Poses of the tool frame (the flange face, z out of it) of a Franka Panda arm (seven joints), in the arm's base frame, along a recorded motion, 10 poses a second.
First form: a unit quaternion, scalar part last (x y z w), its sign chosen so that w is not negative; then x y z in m.
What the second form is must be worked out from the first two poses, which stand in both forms.
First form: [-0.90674 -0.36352 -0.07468 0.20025 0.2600 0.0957 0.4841]
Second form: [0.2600 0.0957 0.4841 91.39 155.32 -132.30]
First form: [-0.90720 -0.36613 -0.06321 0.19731 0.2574 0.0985 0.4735]
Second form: [0.2574 0.0985 0.4735 94.21 156.08 -129.74]
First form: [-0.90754 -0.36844 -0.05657 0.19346 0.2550 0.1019 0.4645]
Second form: [0.2550 0.1019 0.4645 95.80 156.74 -128.40]
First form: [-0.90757 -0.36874 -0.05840 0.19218 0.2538 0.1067 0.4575]
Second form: [0.2538 0.1067 0.4575 95.21 156.83 -129.01]
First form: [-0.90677 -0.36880 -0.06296 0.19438 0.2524 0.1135 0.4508]
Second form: [0.2524 0.1135 0.4508 94.19 156.42 -130.08]
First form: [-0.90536 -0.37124 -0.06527 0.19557 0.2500 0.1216 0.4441]
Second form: [0.2500 0.1216 0.4441 93.84 156.20 -130.75]
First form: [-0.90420 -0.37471 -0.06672 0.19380 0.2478 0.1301 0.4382]
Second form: [0.2478 0.1301 0.4382 93.51 156.35 -131.51]
